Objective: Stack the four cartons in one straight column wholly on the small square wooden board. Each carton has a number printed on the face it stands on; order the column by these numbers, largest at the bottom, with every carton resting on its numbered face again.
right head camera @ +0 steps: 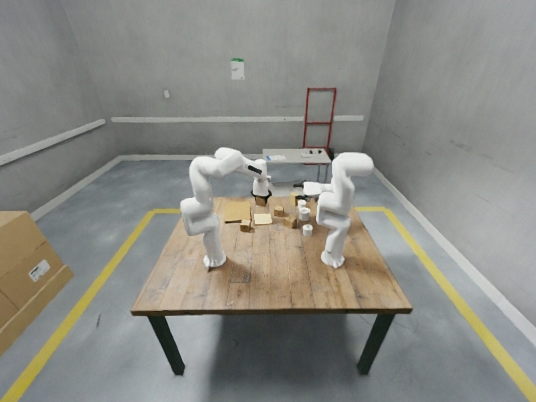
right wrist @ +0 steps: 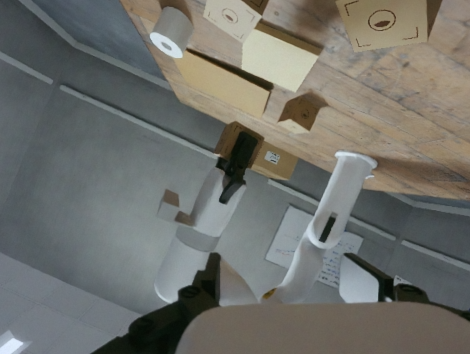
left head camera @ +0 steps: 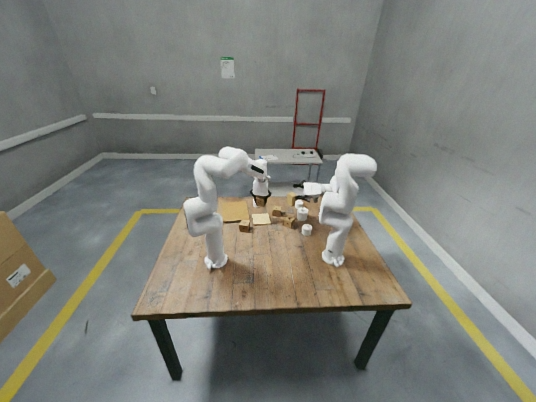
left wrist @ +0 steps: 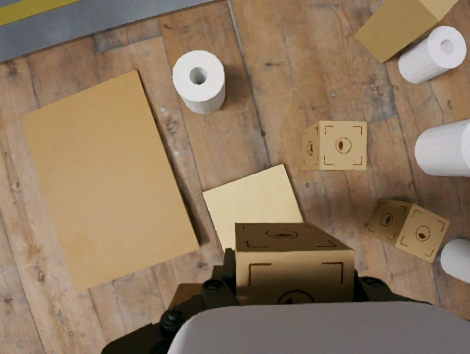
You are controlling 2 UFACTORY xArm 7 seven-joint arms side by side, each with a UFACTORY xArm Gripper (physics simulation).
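Places are measured from the left arm's base along level axes (x ahead, y up, z right), in metres.
Pixels of known places: left gripper, between the fingertips: (right head camera: pixel 261 202) (right wrist: pixel 242 136) (left head camera: pixel 260 202) (left wrist: pixel 274 267); right gripper, between the fingertips: (right head camera: pixel 294 191) (right wrist: pixel 280 273) (left head camera: pixel 294 191); left arm's base, origin of its link: (right head camera: pixel 215 259) (right wrist: pixel 356 158) (left head camera: pixel 216 260); right arm's base, origin of its link: (right head camera: pixel 332 258) (left head camera: pixel 332 257).
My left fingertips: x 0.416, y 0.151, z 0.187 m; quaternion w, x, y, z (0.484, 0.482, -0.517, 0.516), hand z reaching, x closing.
For each thing: its middle in the pictures, then the offset to it from my left fingertips.
- brown carton, middle of its body: (left wrist: pixel 281 278) (right wrist: pixel 237 145) (left head camera: pixel 260 200) (right head camera: pixel 261 200) dx +0.002, dy +0.018, dz +0.000 m
- small square board, middle of its body: (left wrist: pixel 256 217) (right wrist: pixel 275 60) (left head camera: pixel 261 219) (right head camera: pixel 262 219) dx +0.005, dy -0.145, dz +0.005 m
- roll, middle of its body: (left wrist: pixel 201 85) (right wrist: pixel 172 33) dx +0.189, dy -0.125, dz -0.059 m
- taller tan block, middle of its body: (left wrist: pixel 401 17) (right head camera: pixel 294 198) (left head camera: pixel 291 199) dx +0.262, dy -0.106, dz +0.210 m
- flat brown panel, middle of its body: (left wrist: pixel 108 179) (right wrist: pixel 220 82) (left head camera: pixel 234 211) (right head camera: pixel 237 211) dx +0.072, dy -0.148, dz -0.206 m
My left gripper (left head camera: pixel 261 198) (right head camera: pixel 261 196) (left wrist: pixel 274 267) is shut on a brown carton (left head camera: pixel 261 202) (right head camera: pixel 261 201) (left wrist: pixel 295 265) (right wrist: pixel 229 139), held in the air behind the board in the head views. The small square board (left head camera: pixel 261 219) (right head camera: pixel 262 219) (left wrist: pixel 255 192) (right wrist: pixel 280 60) bears no carton. One carton (left head camera: pixel 244 226) (right head camera: pixel 245 226) (right wrist: pixel 301 112) stands left of it; another (left head camera: pixel 277 211) (right head camera: pixel 278 211) (left wrist: pixel 342 145) is to its right, and a third (left head camera: pixel 289 222) (right head camera: pixel 291 222) (left wrist: pixel 422 232) farther right. Numbers are hidden. My right gripper (left head camera: pixel 299 192) is open and empty, above the far right table area.
White rolls (left head camera: pixel 302 214) (left head camera: pixel 307 230) (right head camera: pixel 304 215) stand at the right; another roll (left wrist: pixel 199 82) (right wrist: pixel 171 32) stands behind the board. A taller tan block (left head camera: pixel 291 199) (left wrist: pixel 397 30) is at the back right. A flat brown panel (left head camera: pixel 233 211) (right head camera: pixel 237 212) (left wrist: pixel 105 185) lies left of the board.
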